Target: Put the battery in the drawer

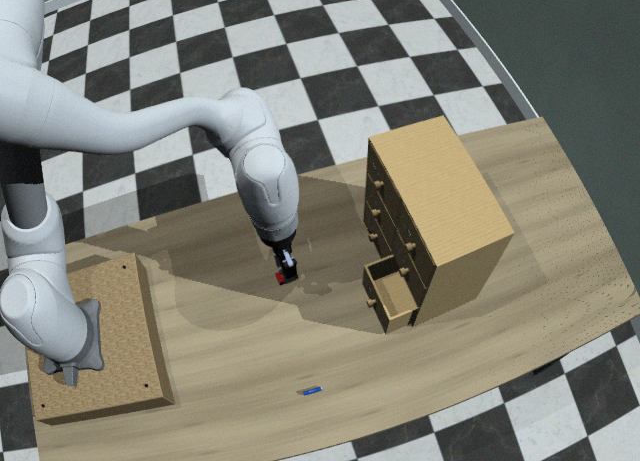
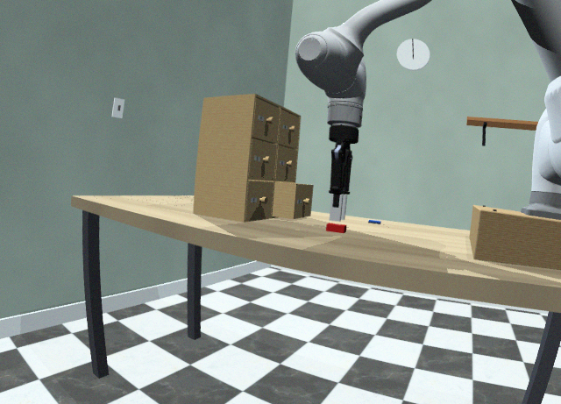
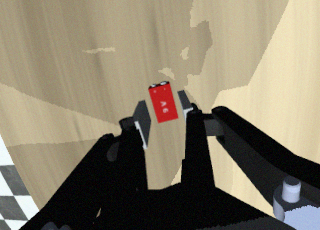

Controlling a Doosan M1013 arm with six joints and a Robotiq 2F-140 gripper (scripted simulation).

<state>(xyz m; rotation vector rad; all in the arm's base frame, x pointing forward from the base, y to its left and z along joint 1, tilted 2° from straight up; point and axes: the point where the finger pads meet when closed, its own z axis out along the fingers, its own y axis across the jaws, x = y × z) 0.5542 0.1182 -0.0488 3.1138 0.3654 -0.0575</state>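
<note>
The red nine-volt battery is 5 cm below my hand and 1 cm ahead of it. Also, from my hand: small blue object: 29 cm to the right, 6 cm below, 1 cm ahead; then drawer: 26 cm ahead, 11 cm to the right, 3 cm below.
</note>
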